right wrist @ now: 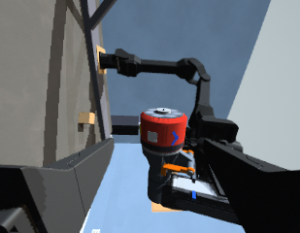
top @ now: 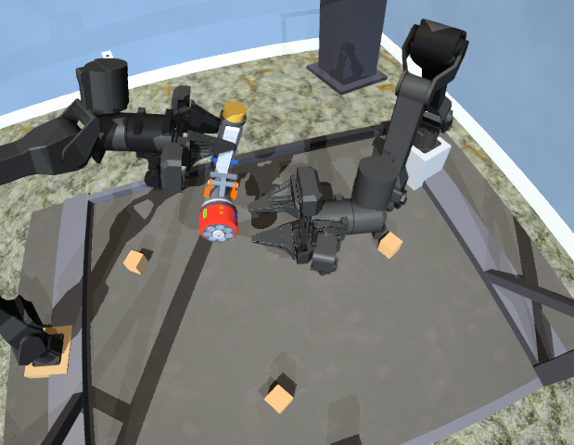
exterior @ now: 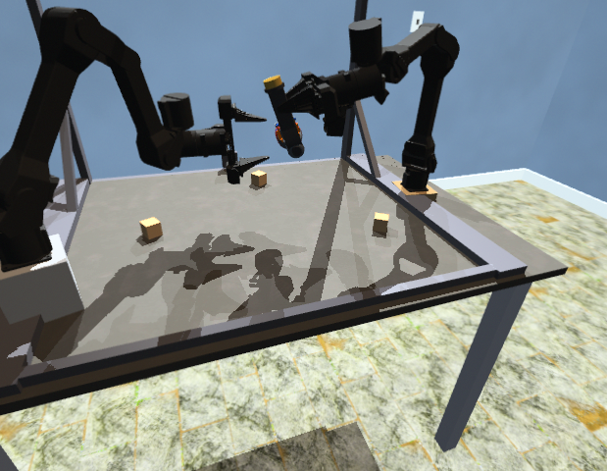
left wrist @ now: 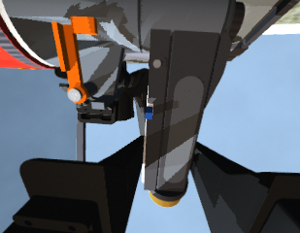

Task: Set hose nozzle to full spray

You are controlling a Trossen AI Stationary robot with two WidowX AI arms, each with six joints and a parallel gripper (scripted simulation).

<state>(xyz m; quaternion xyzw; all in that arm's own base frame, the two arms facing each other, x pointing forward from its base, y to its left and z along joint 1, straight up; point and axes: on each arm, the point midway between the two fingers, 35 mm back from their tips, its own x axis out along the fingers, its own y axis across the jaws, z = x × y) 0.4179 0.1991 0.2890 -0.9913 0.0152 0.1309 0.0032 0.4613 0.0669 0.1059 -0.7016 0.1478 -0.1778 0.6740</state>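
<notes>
The red spray ring is 70 mm to the left of my right hand, 40 mm ahead of it and 10 mm above it.
</notes>
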